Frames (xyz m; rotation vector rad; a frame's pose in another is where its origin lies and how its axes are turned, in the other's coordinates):
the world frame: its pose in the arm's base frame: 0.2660 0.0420 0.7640 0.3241 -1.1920 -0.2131
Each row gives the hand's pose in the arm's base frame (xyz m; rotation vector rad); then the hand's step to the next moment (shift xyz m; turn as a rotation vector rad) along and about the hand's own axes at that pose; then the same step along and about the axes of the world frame.
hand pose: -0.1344 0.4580 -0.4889 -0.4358 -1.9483 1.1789
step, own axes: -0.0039 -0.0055 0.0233 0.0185 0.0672 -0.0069
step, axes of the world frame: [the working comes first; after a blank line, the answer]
step, axes of the arm's base frame: -0.0151 -0.0188 -0.0028 -0.0133 0.0498 -0.0474

-0.0016 -0.0184 0.0157 -0.0626 0.0297 -0.0100
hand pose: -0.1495 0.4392 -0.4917 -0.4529 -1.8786 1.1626
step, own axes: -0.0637 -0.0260 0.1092 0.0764 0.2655 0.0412
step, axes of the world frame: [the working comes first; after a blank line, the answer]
step, axes of the arm's base frame: -0.0496 -0.1154 -0.0297 -0.1104 0.1618 -0.1992

-0.0056 -0.1180 0.0519 -0.2669 0.0809 0.0152
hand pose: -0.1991 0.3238 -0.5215 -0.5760 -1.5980 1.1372
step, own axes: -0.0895 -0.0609 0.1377 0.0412 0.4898 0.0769
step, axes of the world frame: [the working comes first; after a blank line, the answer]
step, axes of the arm's base frame: -0.0862 -0.1521 0.0113 -0.1705 0.2167 -0.4141

0.0293 -0.1374 0.1046 -0.4943 0.0559 -0.0073
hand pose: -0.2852 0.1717 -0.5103 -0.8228 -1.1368 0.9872
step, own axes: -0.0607 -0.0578 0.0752 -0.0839 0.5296 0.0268
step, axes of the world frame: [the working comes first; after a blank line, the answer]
step, axes of the arm's base frame: -0.0684 -0.0744 0.0496 -0.1449 0.1123 -0.5046

0.0435 -0.0513 0.0903 -0.5296 -0.0741 -0.0472
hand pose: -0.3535 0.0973 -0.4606 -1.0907 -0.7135 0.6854
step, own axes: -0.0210 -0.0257 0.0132 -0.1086 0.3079 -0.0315
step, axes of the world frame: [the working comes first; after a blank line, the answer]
step, axes of the arm's base frame: -0.0193 -0.0174 0.0244 -0.0824 -0.0069 -0.3174

0.0202 -0.0074 0.0285 -0.3044 -0.1191 -0.0275
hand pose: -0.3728 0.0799 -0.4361 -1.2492 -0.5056 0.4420
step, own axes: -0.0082 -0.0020 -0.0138 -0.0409 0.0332 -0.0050
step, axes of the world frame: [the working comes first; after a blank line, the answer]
step, axes of the arm's base frame: 0.0015 -0.0159 -0.0023 -0.0316 -0.0187 -0.0381

0.0038 -0.0157 0.0000 -0.0384 -0.0309 0.0194
